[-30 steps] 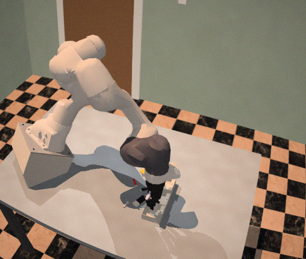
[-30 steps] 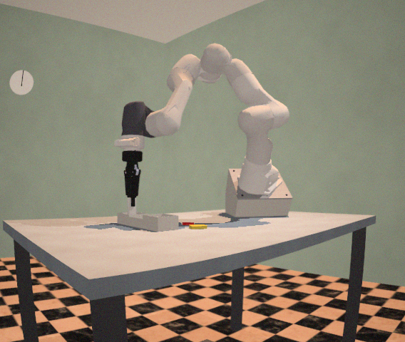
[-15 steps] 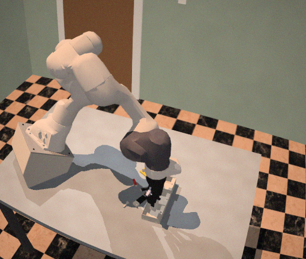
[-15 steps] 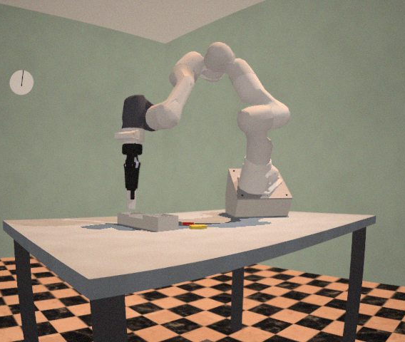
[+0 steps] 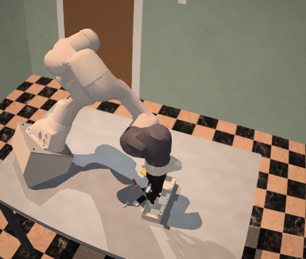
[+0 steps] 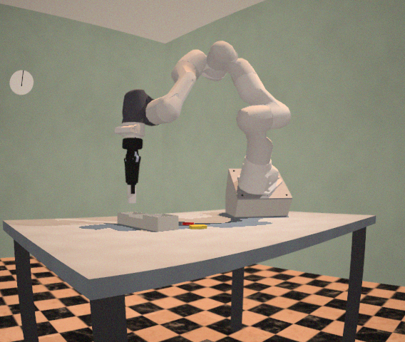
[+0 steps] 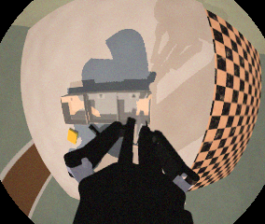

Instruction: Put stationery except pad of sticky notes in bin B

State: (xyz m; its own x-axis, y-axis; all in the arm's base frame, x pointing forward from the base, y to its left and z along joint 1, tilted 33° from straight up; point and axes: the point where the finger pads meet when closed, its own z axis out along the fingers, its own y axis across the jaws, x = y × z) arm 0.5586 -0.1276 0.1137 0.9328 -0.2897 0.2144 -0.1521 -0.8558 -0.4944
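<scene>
The bin lies 9 cm to the left of my hand, 9 cm below it and 1 cm behind it. Also, from my hand: black pen-like thing: 12 cm to the left, 10 cm below, 9 cm behind; black-and-white block: 10 cm below, 9 cm behind, 4 cm to the left; small white thing: 13 cm behind, 10 cm below.
</scene>
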